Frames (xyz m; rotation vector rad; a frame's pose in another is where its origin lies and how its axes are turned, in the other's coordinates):
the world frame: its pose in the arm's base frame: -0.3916 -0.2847 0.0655 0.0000 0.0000 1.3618
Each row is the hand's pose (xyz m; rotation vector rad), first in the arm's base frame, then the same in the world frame.
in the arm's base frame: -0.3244 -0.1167 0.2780 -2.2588 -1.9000 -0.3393
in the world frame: 0.1783 -0.0309 0.2125 3.0984 0.0571 0.4446
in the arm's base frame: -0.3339 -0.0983 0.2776 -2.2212 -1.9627 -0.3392
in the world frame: 0.1943 -0.0178 0.2121 3.0890 0.1323 0.4301
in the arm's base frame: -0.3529 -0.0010 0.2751 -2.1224 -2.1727 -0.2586
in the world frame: 0.2856 0.0210 0.2096 3.0724 0.3587 0.2959
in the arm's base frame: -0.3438 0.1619 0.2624 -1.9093 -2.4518 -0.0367
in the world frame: 0.4468 0.0459 0.1969 -3.0484 -0.7082 -0.0621
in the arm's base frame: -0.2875 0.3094 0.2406 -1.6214 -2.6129 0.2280
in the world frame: 0.6028 0.0214 0.1751 -2.8347 -0.9853 0.1179
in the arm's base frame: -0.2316 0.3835 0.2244 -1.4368 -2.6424 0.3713
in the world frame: 0.6869 -0.0179 0.1589 -2.6760 -1.1058 0.1757
